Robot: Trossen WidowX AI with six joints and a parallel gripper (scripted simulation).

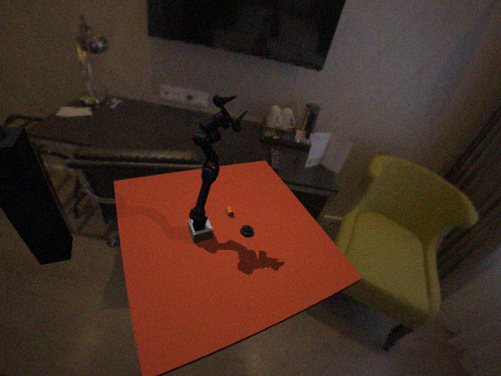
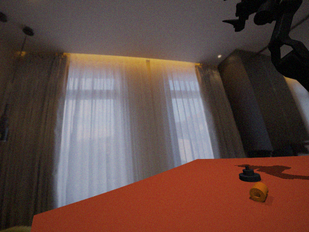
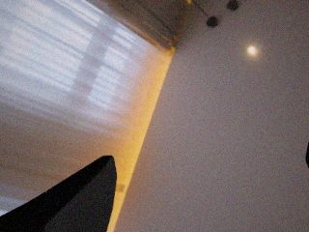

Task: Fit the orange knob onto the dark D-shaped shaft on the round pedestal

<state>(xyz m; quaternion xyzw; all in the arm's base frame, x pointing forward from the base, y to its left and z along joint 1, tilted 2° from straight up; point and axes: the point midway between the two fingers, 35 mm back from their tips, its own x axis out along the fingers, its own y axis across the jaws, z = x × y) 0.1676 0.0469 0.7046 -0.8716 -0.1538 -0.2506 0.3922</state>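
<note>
Right now my gripper tip is 790 mm above the orange knob, 70 mm short of it and 60 mm to the right of it. From my gripper tip the other things lie so: round dark pedestal 780 mm below, 130 mm to the right, 130 mm ahead.
</note>
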